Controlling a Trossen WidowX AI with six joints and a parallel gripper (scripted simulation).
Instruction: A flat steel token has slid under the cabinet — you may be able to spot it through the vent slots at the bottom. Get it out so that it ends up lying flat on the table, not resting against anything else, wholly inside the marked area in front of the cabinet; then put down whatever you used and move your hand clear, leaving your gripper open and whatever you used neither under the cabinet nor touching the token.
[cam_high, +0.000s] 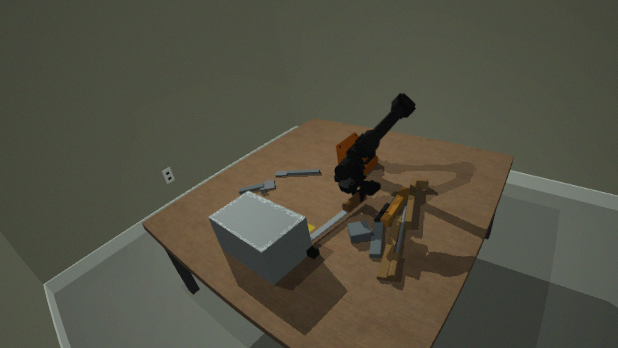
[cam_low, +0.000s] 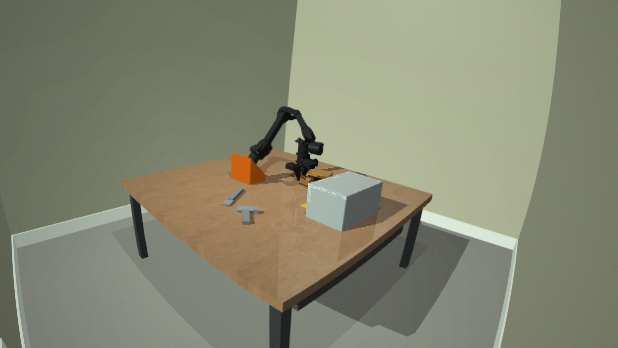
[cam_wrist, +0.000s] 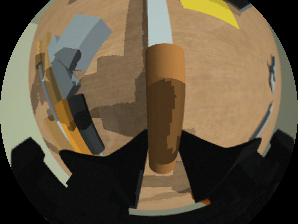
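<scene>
The orange bar is 130 mm to the left of my gripper tip, 70 mm behind it and 10 mm below it. Round my gripper tip: grey block (130 mm ahead, 120 mm to the left, 10 mm below); then wooden stick (240 mm to the left, 110 mm ahead, 20 mm below); then grey t-piece (460 mm to the right, 160 mm ahead, 20 mm below).
</scene>
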